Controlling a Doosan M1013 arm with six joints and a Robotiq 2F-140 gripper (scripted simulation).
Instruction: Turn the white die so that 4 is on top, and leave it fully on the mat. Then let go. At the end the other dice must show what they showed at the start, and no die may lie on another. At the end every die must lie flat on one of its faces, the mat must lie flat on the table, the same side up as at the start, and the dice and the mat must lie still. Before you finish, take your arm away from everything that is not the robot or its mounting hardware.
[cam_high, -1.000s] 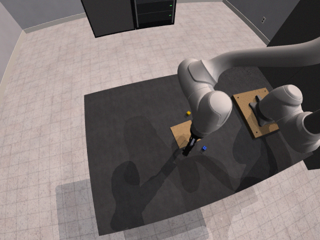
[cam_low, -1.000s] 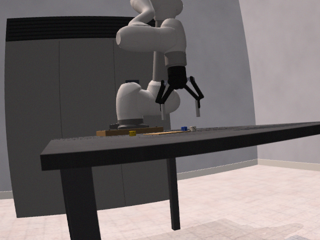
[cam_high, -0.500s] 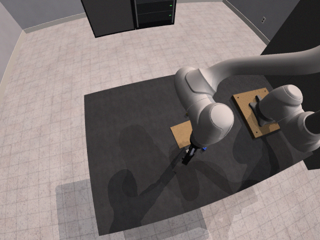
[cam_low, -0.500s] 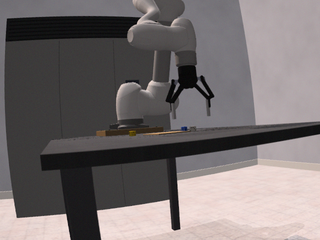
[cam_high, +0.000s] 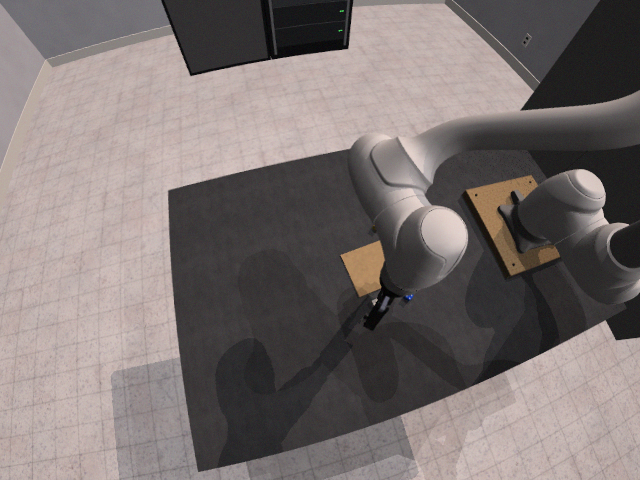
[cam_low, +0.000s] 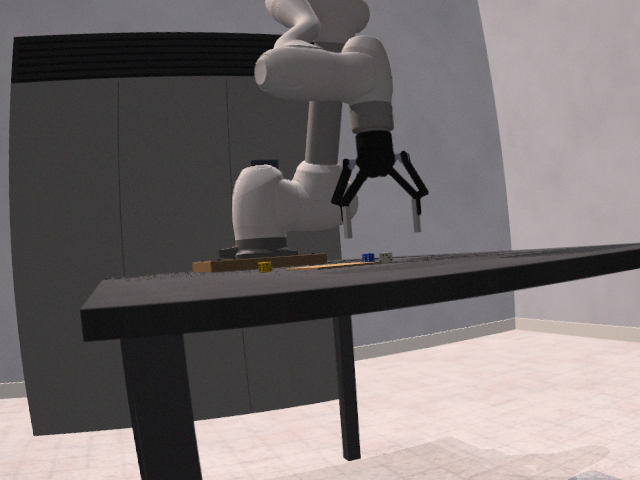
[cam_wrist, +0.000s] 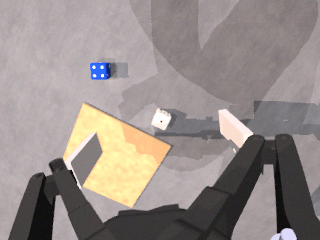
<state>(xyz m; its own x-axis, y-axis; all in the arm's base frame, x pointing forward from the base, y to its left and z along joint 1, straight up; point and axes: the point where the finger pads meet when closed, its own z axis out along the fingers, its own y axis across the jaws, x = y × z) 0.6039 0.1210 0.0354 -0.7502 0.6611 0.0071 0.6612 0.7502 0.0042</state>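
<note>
The white die lies 5 cm below my hand. Also, from my hand: blue die: 10 cm behind, 5 cm below, 1 cm to the left; tan mat: 11 cm to the right, 6 cm below, 2 cm behind; yellow die: 23 cm to the right, 7 cm behind, 5 cm below.
</note>
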